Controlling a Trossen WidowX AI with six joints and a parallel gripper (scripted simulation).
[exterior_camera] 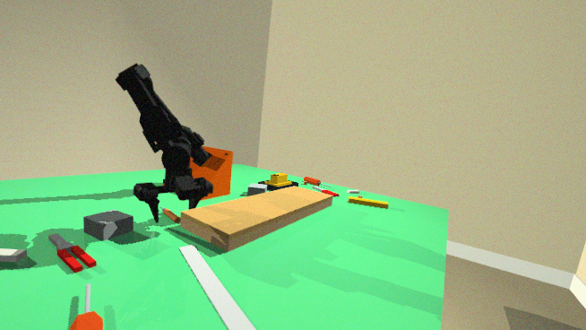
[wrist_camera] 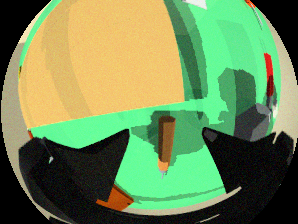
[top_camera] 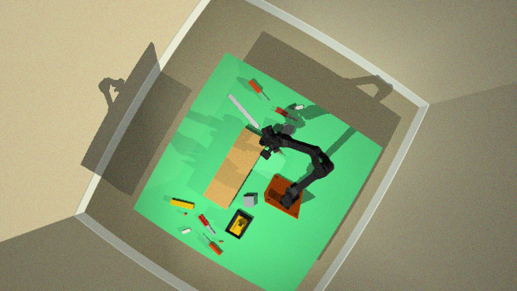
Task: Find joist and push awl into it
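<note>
My gripper tip is 6 cm past the awl. From my gripper tip the other things lie so: yellow stud finder: 54 cm to the left, 15 cm behind, 4 cm above; then white ruler: 30 cm ahead, 7 cm to the right; then dark tray: 55 cm to the left, 15 cm behind, 1 cm above.
</note>
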